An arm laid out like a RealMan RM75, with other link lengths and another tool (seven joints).
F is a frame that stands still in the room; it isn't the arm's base.
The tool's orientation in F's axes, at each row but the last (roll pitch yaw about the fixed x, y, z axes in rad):
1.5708, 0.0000, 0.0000
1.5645, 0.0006, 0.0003
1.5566, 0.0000, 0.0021
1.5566, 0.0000, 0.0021
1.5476, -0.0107, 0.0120
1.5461, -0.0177, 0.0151
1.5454, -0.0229, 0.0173
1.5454, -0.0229, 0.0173
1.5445, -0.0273, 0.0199
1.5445, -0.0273, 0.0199
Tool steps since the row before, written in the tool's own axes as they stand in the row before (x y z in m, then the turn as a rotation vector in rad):
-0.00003, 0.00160, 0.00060, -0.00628, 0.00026, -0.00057
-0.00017, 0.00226, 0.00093, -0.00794, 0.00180, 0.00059
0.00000, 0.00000, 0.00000, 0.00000, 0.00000, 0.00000
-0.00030, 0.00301, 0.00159, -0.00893, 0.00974, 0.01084
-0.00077, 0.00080, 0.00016, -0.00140, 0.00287, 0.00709
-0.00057, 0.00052, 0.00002, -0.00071, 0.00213, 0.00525
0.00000, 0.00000, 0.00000, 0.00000, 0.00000, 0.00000
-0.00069, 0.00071, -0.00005, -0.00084, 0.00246, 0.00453
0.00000, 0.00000, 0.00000, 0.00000, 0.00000, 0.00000
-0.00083, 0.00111, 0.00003, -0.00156, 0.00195, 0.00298
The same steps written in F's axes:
-0.00003, -0.00060, 0.00160, -0.00628, 0.00057, 0.00026
-0.00017, -0.00092, 0.00227, -0.00794, -0.00058, 0.00181
0.00000, 0.00000, 0.00000, 0.00000, 0.00000, 0.00000
-0.00030, -0.00155, 0.00303, -0.00891, -0.01072, 0.00989
-0.00078, -0.00015, 0.00080, -0.00135, -0.00704, 0.00302
-0.00058, -0.00002, 0.00051, -0.00067, -0.00521, 0.00225
0.00000, 0.00000, 0.00000, 0.00000, 0.00000, 0.00000
-0.00071, 0.00006, 0.00069, -0.00082, -0.00448, 0.00255
0.00000, 0.00000, 0.00000, 0.00000, 0.00000, 0.00000
-0.00086, -0.00002, 0.00109, -0.00156, -0.00296, 0.00198

